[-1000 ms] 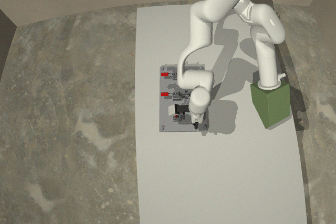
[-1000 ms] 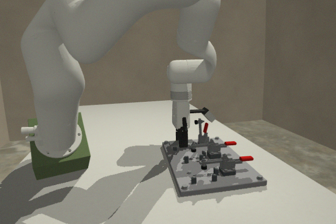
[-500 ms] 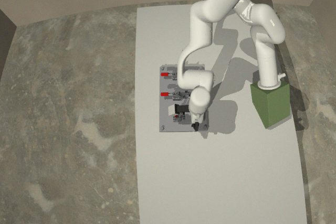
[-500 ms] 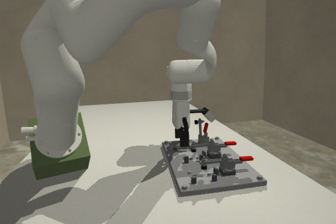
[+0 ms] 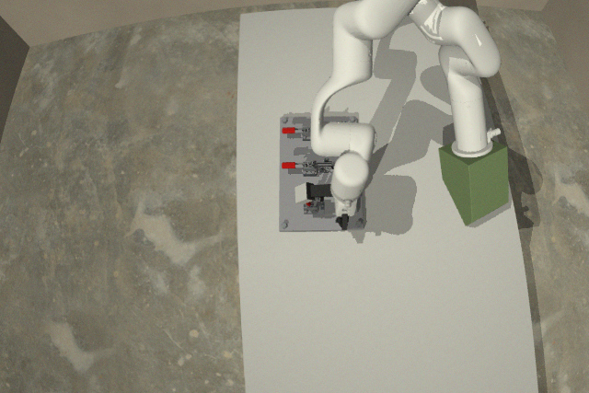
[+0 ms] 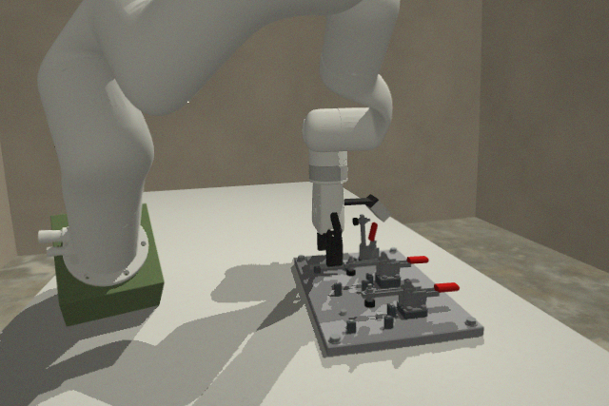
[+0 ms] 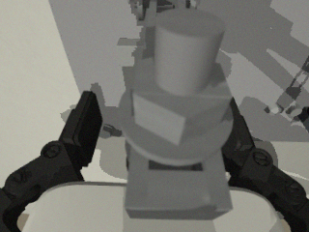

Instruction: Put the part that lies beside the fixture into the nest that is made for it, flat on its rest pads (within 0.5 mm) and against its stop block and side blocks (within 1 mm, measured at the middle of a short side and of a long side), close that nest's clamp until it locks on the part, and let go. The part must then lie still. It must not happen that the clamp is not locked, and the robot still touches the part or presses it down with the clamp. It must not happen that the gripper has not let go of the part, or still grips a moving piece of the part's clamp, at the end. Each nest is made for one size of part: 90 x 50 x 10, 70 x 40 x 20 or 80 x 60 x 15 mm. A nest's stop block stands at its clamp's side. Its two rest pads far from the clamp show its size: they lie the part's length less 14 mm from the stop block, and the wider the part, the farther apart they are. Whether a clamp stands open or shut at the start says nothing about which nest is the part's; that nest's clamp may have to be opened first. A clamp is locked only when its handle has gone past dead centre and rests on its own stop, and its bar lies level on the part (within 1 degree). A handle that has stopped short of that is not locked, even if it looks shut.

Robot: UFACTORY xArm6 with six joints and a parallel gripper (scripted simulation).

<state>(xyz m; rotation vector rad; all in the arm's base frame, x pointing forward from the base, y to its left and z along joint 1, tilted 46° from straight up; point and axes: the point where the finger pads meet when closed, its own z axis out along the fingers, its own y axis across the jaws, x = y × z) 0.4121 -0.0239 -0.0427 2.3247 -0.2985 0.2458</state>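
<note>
The flat grey block lies 2 cm below my hand. Also, from my hand: fixture plate: 2 cm ahead, 12 cm to the right, 4 cm below.
</note>
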